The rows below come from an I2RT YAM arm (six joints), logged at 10 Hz.
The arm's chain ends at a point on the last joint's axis. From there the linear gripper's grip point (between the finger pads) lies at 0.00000 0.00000 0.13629 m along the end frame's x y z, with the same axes.
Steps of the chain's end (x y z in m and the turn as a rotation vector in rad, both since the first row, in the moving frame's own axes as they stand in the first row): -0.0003, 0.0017, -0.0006, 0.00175, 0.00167, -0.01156; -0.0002, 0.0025, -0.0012, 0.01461, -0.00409, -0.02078; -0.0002, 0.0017, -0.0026, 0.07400, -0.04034, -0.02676; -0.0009, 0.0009, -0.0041, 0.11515, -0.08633, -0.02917; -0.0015, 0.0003, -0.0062, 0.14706, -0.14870, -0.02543; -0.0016, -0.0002, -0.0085, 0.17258, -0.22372, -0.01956
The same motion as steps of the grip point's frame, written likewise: -0.0001, 0.0015, -0.0006, 0.00175, 0.00167, -0.01156; -0.0008, 0.0005, -0.0012, 0.01461, -0.00409, -0.02078; -0.0058, -0.0083, -0.0031, 0.07400, -0.04034, -0.02676; -0.0129, -0.0146, -0.0055, 0.11515, -0.08633, -0.02917; -0.0219, -0.0193, -0.0092, 0.14706, -0.14870, -0.02543; -0.0319, -0.0231, -0.0139, 0.17258, -0.22372, -0.01956
